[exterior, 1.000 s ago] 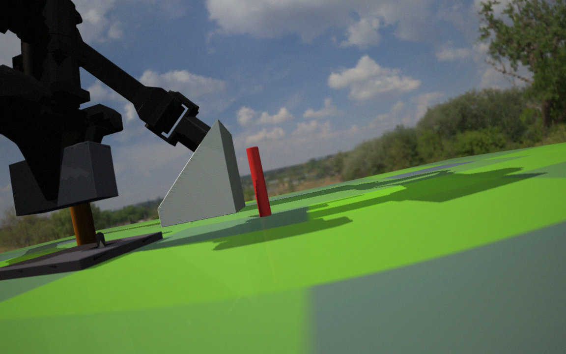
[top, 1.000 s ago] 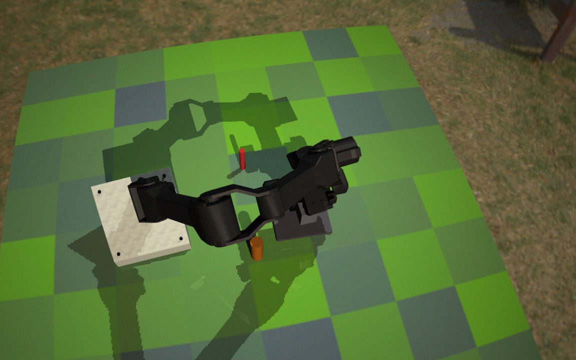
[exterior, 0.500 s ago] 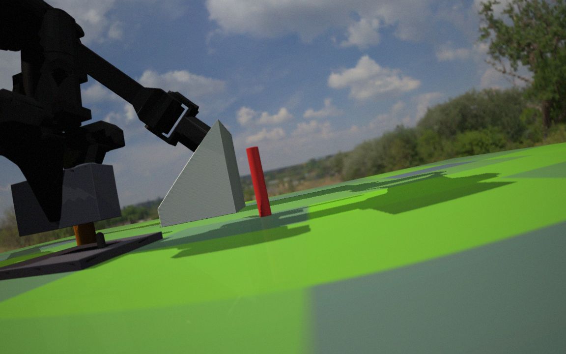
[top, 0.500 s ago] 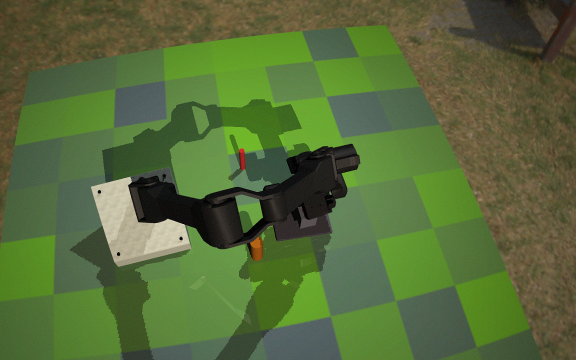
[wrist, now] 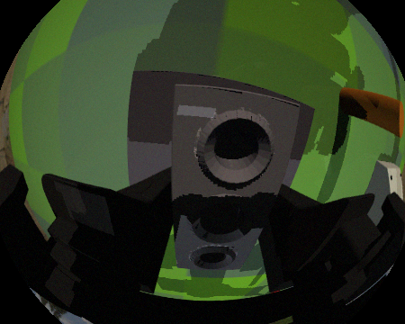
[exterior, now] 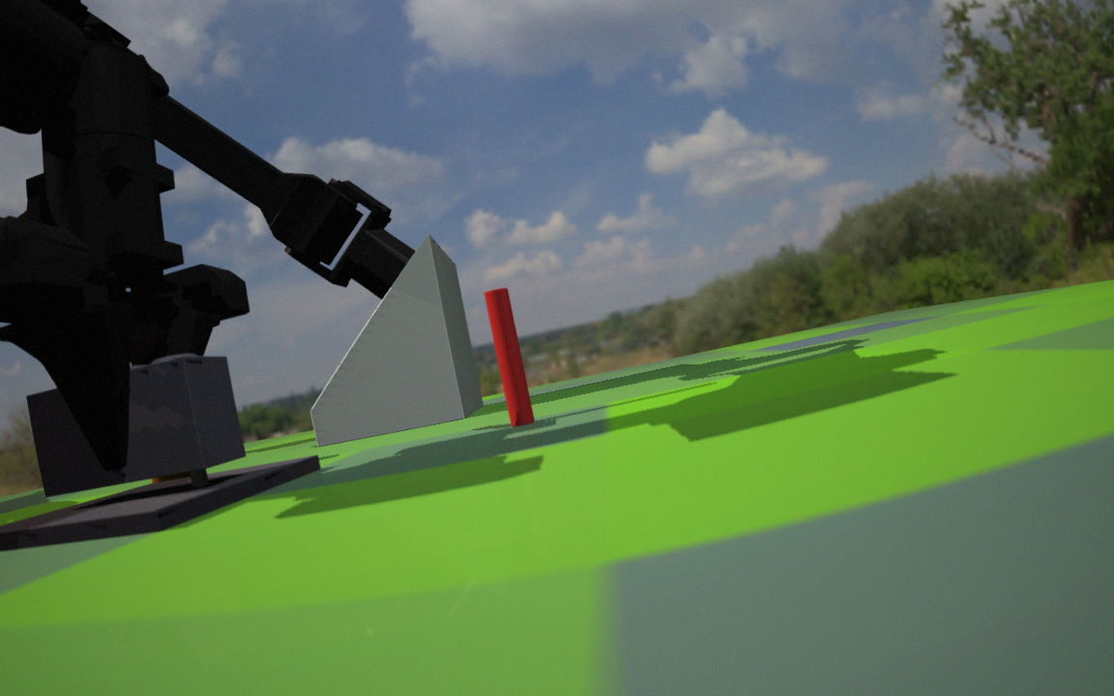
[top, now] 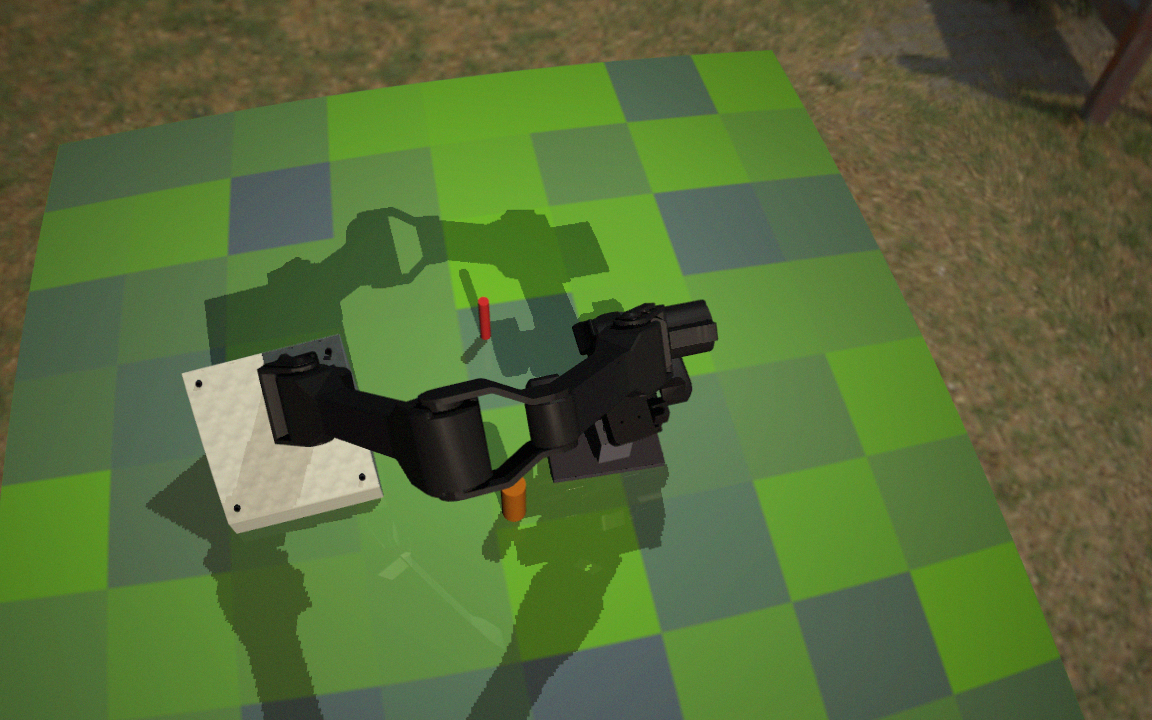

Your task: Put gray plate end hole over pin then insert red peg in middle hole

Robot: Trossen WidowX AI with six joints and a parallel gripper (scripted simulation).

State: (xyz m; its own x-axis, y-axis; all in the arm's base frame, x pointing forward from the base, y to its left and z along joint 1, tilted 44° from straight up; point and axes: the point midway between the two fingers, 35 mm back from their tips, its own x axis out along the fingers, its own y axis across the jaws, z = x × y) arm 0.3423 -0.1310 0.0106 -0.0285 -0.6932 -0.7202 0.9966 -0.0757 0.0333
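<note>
Now: gripper tip 3 cm below the gray plate. From my gripper tip the other things lie so: red peg (18 cm to the left, 10 cm behind, 2 cm above); orange cylinder (14 cm behind, 7 cm to the right, 2 cm above).
</note>
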